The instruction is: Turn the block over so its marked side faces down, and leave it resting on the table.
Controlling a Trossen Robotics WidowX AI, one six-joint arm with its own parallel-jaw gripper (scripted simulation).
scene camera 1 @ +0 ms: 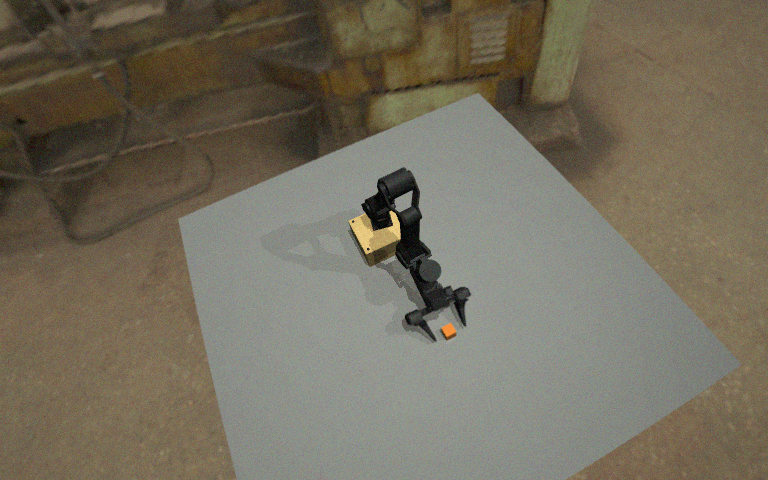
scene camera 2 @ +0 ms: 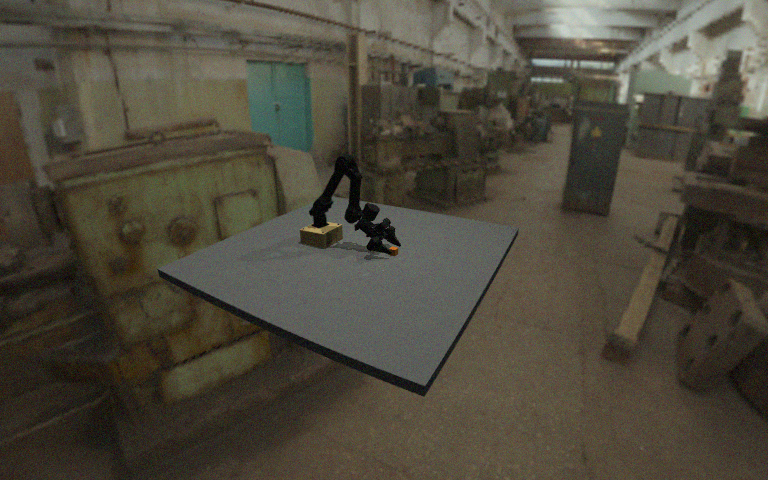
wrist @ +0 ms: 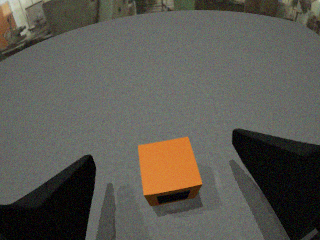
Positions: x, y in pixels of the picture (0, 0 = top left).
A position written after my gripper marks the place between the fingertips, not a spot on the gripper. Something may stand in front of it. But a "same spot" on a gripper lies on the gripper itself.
Scene:
my gripper: scene camera 1; scene camera 2; wrist 164, 150
same spot on my gripper: (scene camera 1: 459, 304) = (scene camera 2: 392, 232)

